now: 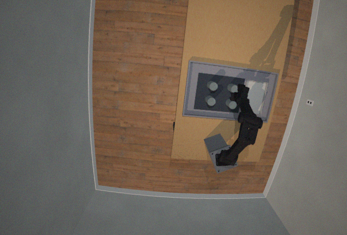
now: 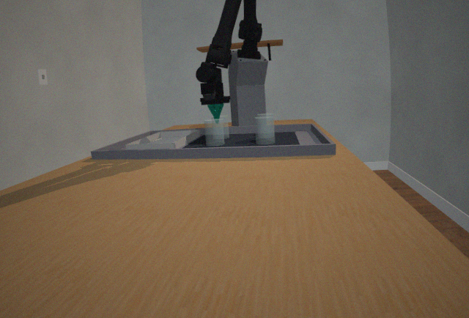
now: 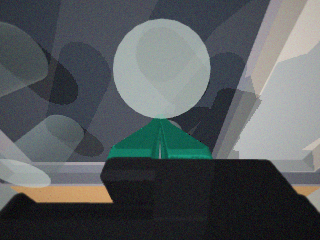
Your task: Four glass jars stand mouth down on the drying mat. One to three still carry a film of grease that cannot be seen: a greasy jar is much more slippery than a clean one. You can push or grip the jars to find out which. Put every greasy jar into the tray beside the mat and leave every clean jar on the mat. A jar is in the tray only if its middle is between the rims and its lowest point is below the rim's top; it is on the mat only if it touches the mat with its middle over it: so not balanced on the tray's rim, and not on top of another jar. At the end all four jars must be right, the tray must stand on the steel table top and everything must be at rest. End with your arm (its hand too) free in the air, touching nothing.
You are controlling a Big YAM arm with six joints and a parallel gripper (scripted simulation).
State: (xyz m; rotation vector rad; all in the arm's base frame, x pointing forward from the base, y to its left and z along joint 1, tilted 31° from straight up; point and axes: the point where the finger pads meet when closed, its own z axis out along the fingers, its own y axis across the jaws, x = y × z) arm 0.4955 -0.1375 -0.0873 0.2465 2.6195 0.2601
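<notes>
The rimmed steel table top is 1 cm behind my hand, 2 cm to the right of it and 8 cm below it. Also, from my hand: pale tray: 5 cm behind, 22 cm to the right, 7 cm below; dark drying mat: 9 cm to the left, 8 cm below.
</notes>
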